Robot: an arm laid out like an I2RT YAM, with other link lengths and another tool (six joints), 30 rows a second.
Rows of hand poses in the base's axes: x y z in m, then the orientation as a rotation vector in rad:
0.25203 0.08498 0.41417 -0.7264 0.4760 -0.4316
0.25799 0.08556 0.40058 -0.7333 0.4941 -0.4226
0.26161 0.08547 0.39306 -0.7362 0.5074 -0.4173
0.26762 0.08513 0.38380 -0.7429 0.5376 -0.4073
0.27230 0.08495 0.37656 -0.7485 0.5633 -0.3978
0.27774 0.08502 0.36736 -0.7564 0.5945 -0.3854
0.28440 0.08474 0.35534 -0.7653 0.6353 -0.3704
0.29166 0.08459 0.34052 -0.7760 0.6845 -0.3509
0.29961 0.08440 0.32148 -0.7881 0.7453 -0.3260
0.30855 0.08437 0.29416 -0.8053 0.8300 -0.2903
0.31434 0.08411 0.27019 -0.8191 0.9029 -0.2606
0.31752 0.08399 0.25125 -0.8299 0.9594 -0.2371
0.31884 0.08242 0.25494 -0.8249 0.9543 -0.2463
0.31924 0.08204 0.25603 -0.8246 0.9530 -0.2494
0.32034 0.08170 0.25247 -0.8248 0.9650 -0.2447
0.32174 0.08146 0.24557 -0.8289 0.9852 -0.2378
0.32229 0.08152 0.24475 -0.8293 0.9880 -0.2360
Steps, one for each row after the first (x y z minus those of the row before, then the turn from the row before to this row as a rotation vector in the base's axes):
0.00596 0.00058 -0.01359 -0.0014 0.0205 0.0024
0.00362 -0.00009 -0.00752 0.0006 0.0141 0.0002
0.00601 -0.00034 -0.00926 0.0005 0.0315 -0.0013
0.00468 -0.00018 -0.00724 0.0007 0.0271 -0.0003
0.00544 0.00007 -0.00920 0.0000 0.0334 0.0005
0.00666 -0.00028 -0.01202 0.0007 0.0430 -0.0008
0.00726 -0.00015 -0.01482 0.0011 0.0523 0.0000
0.00795 -0.00019 -0.01904 0.0021 0.0646 0.0002
0.00894 -0.00003 -0.02732 0.0020 0.0905 0.0008
0.00579 -0.00026 -0.02397 0.0013 0.0773 -0.0008
0.00318 -0.00012 -0.01894 0.0005 0.0601 -0.0004
0.00132 -0.00157 0.00369 0.0002 -0.0086 -0.0069
0.00040 -0.00038 0.00109 -0.0011 -0.0022 -0.0019
0.00110 -0.00034 -0.00356 0.0018 0.0122 -0.0011
0.00140 -0.00024 -0.00690 -0.0007 0.0211 -0.0012
0.00055 0.00006 -0.00082 0.0004 0.0032 0.0004

